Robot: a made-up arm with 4 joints. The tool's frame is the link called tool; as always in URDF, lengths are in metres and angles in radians. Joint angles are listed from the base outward. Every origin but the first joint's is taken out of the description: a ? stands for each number. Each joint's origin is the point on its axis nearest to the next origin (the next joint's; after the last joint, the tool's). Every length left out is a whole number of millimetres.
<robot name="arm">
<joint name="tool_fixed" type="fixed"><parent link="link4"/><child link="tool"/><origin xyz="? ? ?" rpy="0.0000 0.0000 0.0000"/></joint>
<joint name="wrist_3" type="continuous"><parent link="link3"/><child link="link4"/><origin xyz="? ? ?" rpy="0.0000 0.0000 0.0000"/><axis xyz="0 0 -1"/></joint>
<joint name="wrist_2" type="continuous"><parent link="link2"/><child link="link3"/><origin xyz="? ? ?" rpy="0.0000 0.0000 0.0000"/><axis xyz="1 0 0"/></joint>
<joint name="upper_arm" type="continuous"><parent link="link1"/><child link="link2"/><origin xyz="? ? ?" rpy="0.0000 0.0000 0.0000"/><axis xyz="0 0 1"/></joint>
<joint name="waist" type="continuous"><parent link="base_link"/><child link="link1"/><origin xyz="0.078 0.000 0.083" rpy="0.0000 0.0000 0.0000"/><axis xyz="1 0 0"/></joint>
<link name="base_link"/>
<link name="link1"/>
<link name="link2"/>
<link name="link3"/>
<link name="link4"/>
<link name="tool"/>
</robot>
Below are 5 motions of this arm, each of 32 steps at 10 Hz.
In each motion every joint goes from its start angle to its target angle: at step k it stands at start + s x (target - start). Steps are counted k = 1, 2, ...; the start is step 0. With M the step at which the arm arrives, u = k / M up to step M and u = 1 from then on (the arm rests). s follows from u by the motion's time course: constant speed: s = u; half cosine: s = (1 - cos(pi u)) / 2; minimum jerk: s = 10 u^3 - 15 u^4 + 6 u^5.
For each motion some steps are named. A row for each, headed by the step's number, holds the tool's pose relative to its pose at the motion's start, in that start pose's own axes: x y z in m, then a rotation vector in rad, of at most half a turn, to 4 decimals.
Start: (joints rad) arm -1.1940 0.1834 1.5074 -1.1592
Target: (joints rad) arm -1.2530 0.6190 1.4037 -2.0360
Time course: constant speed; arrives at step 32
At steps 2, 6, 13, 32:
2: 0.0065 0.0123 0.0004 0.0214 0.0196 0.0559
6: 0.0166 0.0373 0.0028 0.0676 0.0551 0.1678
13: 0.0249 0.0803 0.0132 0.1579 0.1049 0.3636
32: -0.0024 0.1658 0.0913 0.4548 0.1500 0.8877

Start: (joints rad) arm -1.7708 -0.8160 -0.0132 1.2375
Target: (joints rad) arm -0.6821 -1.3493 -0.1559 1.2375
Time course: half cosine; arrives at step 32
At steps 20, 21, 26, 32:
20: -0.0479 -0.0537 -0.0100 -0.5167 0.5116 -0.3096
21: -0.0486 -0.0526 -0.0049 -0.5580 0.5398 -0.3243
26: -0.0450 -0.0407 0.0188 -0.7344 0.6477 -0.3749
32: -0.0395 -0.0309 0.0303 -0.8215 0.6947 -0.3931

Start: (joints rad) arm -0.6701 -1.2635 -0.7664 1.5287
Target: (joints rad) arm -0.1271 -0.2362 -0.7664 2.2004
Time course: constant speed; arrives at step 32
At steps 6, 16, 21, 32:
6: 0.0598 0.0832 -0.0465 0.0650 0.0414 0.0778
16: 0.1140 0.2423 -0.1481 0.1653 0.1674 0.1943
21: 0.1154 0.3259 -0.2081 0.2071 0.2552 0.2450
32: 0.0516 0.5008 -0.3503 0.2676 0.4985 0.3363

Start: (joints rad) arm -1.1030 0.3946 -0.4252 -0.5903
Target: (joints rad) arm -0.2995 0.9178 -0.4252 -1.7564
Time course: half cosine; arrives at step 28
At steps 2, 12, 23, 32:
2: 0.0005 0.0041 -0.0013 0.0042 -0.0104 0.0190
12: -0.0320 0.1292 -0.0299 0.0291 -0.3551 0.5709
23: -0.1641 0.2640 -0.1597 -0.3001 -0.8557 1.2432
32: -0.1780 0.2769 -0.1939 -0.3844 -0.9166 1.3224

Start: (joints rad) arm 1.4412 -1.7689 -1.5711 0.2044
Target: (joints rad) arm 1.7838 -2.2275 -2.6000 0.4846
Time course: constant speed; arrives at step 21
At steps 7, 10, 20, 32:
7: 0.0076 0.0003 0.0698 -0.3939 0.0356 0.0431
10: 0.0133 0.0102 0.1026 -0.5630 0.0255 0.0766
20: 0.0262 0.0889 0.2030 -1.1019 -0.1215 0.2549
32: 0.0258 0.1001 0.2111 -1.1520 -0.1458 0.2784

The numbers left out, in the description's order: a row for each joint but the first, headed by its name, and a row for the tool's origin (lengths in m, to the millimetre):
tool: 0.322 -0.063 0.000
wrist_3: 0.000 -0.036 0.049
wrist_2: -0.296 -0.191 0.000
upper_arm: 0.000 -0.007 0.130

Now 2 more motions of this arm.
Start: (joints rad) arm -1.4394 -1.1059 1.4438 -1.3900
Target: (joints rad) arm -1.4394 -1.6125 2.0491 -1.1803
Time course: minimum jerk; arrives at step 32
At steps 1, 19, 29, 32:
1: 0.0000 0.0000 0.0000 -0.0001 -0.0002 -0.0001
19: -0.0604 0.0429 0.0327 -0.2309 -0.4752 -0.1115
29: -0.1032 0.0732 0.0286 -0.3173 -0.7059 -0.1096
32: -0.1042 0.0739 0.0283 -0.3191 -0.7110 -0.1091

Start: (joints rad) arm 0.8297 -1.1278 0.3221 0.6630
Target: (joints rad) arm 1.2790 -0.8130 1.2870 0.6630
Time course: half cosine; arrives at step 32
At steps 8, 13, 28, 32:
8: 0.0261 0.0057 -0.0488 0.0903 0.1619 0.0201
13: 0.0453 0.0186 -0.1225 0.2201 0.3970 0.0321
28: -0.0140 0.0833 -0.3096 0.6067 1.0969 -0.0462
32: -0.0224 0.0885 -0.3177 0.6313 1.1408 -0.0569

